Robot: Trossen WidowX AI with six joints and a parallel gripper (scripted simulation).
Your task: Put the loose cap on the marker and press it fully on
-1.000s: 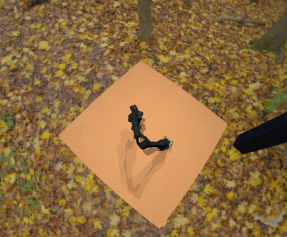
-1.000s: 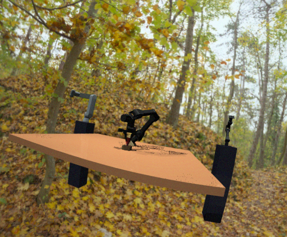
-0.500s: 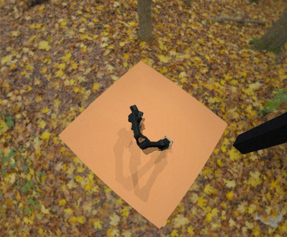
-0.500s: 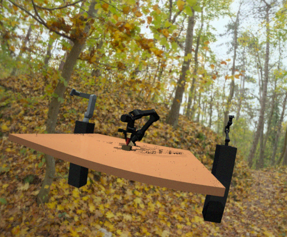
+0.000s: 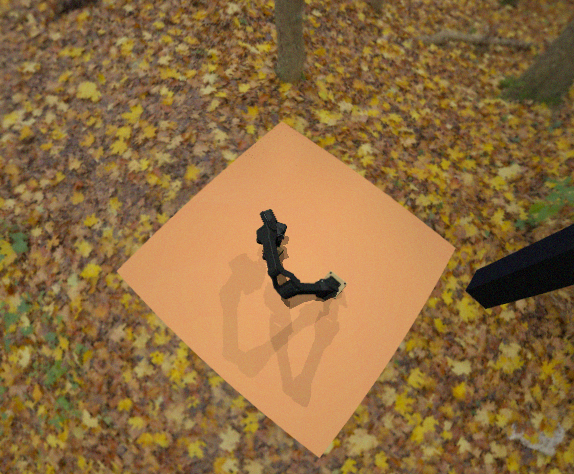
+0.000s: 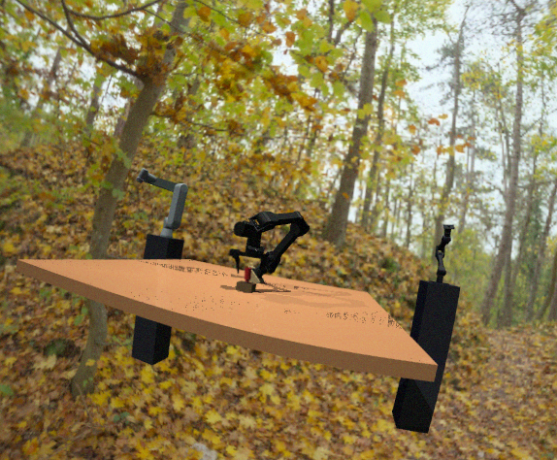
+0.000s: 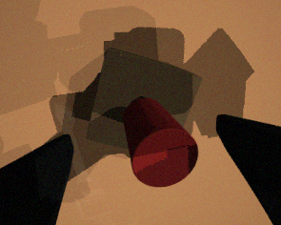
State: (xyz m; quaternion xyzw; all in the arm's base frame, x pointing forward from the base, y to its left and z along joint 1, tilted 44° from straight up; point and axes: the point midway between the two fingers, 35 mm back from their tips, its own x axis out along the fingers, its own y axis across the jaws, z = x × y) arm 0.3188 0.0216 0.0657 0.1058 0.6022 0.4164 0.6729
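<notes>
Now: the red marker cap 1 cm above my gripper tip.
</notes>
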